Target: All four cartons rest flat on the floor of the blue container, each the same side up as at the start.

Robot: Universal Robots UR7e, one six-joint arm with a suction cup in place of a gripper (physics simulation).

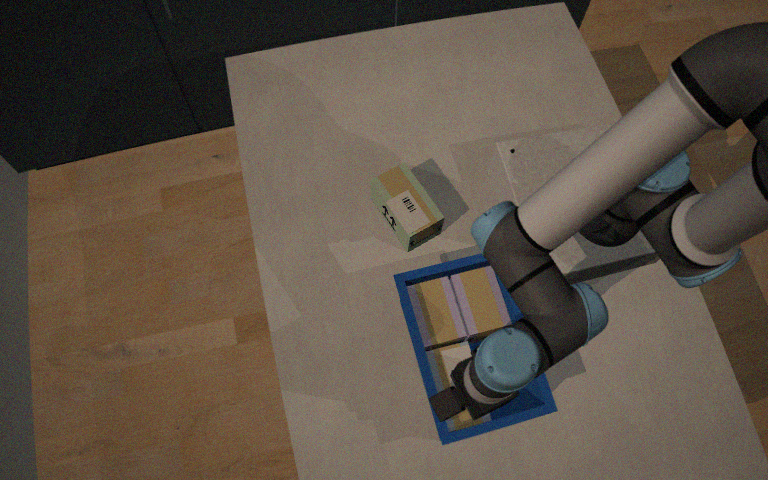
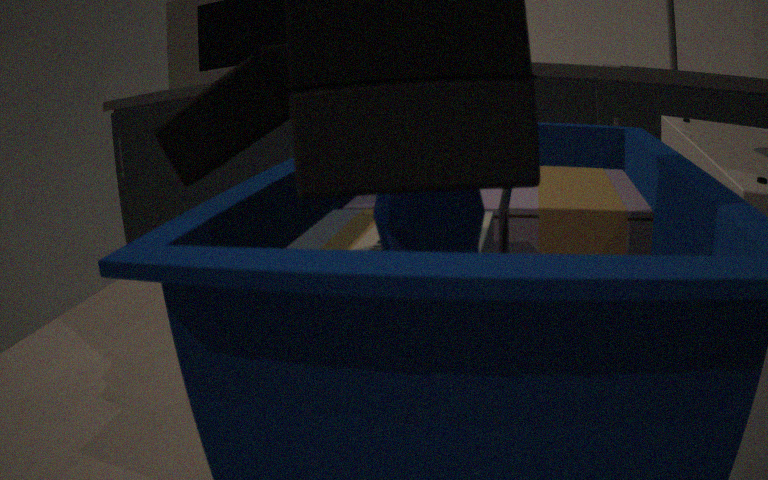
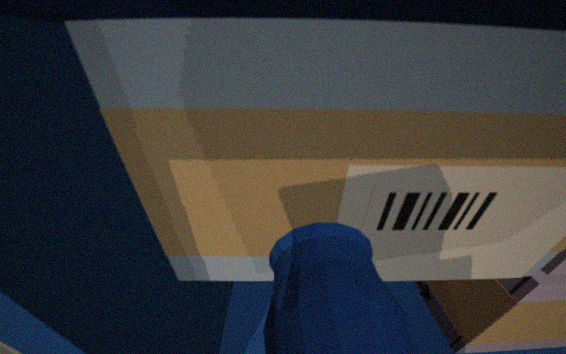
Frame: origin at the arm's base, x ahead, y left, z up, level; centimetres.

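Seen in the pictures: hand, its tool point: (image 3: 314, 237).
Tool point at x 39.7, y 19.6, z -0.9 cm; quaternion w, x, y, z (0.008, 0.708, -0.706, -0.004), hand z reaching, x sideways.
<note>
A point is followed by its place in that frame.
The blue container (image 1: 420, 345) @[x 44.8, y 8.7, z 2.7 cm] (image 2: 396, 266) @[x 40.3, y 26.0, z 2.8 cm] (image 3: 30, 315) stands on the table. Two lilac cartons (image 1: 438, 311) @[x 38.7, y 4.1, z -0.1 cm] (image 1: 481, 300) @[x 30.8, y 5.6, z 0.0 cm], with orange tape on top, lie side by side in its far end. A light-blue carton (image 1: 454, 354) @[x 39.7, y 12.2, z 0.1 cm] (image 2: 351, 226) @[x 43.0, y 12.8, z 0.0 cm] (image 3: 225, 210) @[x 42.2, y 22.0, z 0.0 cm] with tape and barcode label upward lies along the left wall in the near end; its underside is hidden. My blue suction cup (image 2: 429, 220) (image 3: 321, 235) is down inside the container, on that carton's top beside the label, and holds it. A green carton (image 1: 407, 206) @[x 34.2, y -17.2, z -1.5 cm] stands on the table beyond the container, label and tape upward.
The container walls rise close around the cup and its dark tool body. My arm (image 1: 611, 169) @[x 22.7, y 7.4, z 43.8 cm] reaches in from the right over the table (image 1: 317, 141) @[x 42.8, y -42.7, z -9.2 cm]. A pale plate (image 1: 526, 164) @[x 9.8, y -14.5, z 1.4 cm] lies under the arm. Dark cabinets (image 1: 113, 73) stand behind the table.
</note>
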